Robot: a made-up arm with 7 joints.
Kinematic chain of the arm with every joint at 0, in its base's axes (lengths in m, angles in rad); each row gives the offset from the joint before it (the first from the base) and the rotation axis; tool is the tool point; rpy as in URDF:
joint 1: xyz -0.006 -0.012 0.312 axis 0 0.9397 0.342
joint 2: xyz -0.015 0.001 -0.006 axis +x
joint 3: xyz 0.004 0 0.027 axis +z
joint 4: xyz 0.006 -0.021 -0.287 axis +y
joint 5: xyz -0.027 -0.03 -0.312 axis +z
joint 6: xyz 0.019 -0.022 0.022 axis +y
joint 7: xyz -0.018 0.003 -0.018 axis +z
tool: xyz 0 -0.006 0.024 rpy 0.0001 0.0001 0.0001
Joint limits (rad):
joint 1: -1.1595..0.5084
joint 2: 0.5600..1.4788
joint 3: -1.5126..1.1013
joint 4: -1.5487..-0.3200
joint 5: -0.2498..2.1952
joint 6: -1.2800..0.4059
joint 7: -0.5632..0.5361
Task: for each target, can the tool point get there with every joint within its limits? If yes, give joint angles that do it. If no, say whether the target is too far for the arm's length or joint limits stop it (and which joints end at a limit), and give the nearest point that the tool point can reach.
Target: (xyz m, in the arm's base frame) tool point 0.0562 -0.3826 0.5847
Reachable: no: joint limits stop it (at a limit: joint 1, joint 2, joint 4, joint 6) | nearest point 0.3751 -0.1487 0.3900 | short by 0.441 m
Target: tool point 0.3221 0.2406 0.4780
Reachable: yes | joints -0.8620 1.3914 0.1561 -1.2508 0.9758 0.1520 -0.3716
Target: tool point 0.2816 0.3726 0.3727
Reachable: yes | joints -0.4647 1.1154 0.7973 -1.0997 0.8908 -0.6653 -0.3479
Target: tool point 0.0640 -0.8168 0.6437
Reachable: no: too far | nearest point 0.3692 -0.1931 0.3182 | short by 0.767 m
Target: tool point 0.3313 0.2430 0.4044
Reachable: yes | joints -0.6676 1.1076 0.3687 -1.3123 1.6386 0.1249 0.3764
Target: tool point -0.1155 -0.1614 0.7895
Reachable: no: joint limits stop it (at a limit: joint 1, joint 2, joint 4, joint 6) | nearest point 0.0579 0.2015 0.6533 | short by 0.425 m
